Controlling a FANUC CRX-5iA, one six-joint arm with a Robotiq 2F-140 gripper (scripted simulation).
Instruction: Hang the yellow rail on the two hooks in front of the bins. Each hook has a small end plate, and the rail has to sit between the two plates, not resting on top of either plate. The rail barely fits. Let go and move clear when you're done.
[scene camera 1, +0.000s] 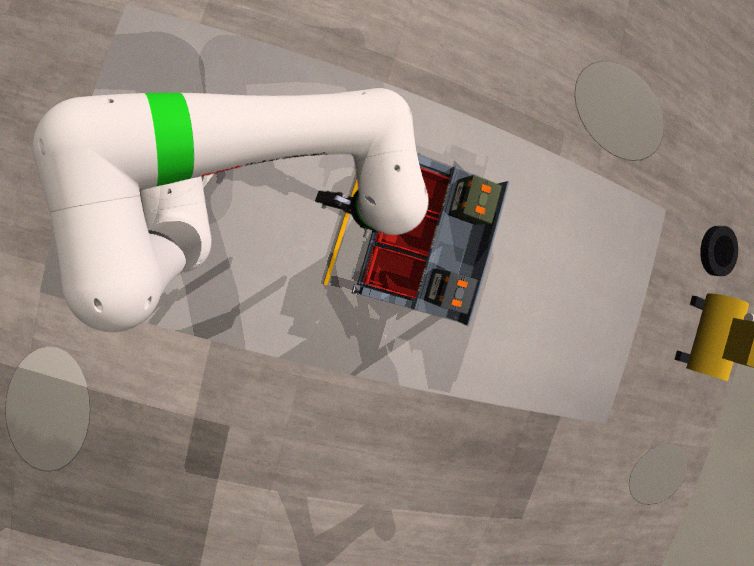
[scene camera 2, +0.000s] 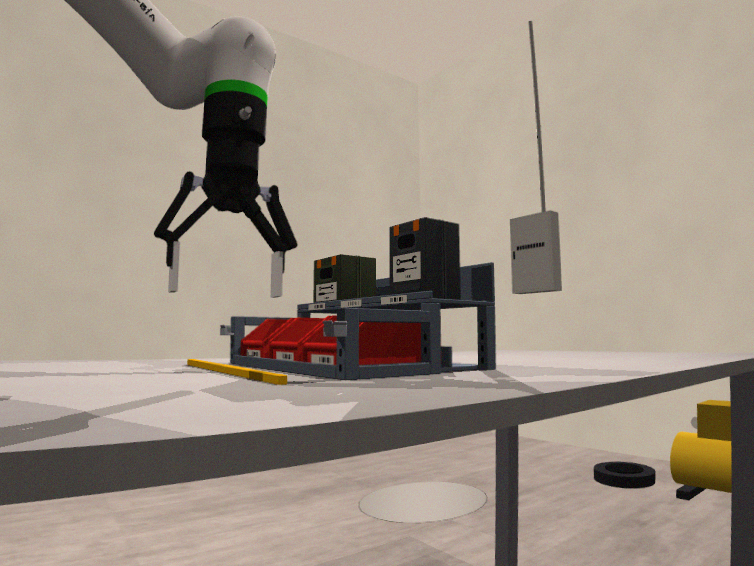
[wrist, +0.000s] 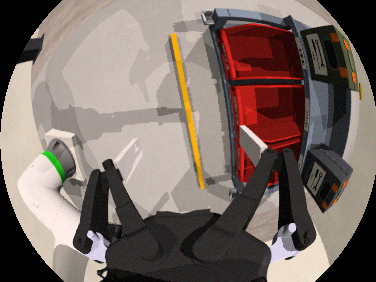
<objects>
The gripper (scene camera 2: 226, 294) is 0.71 m from the lens. A yellow rail (scene camera 2: 274, 378) is 0.55 m from the lens.
</objects>
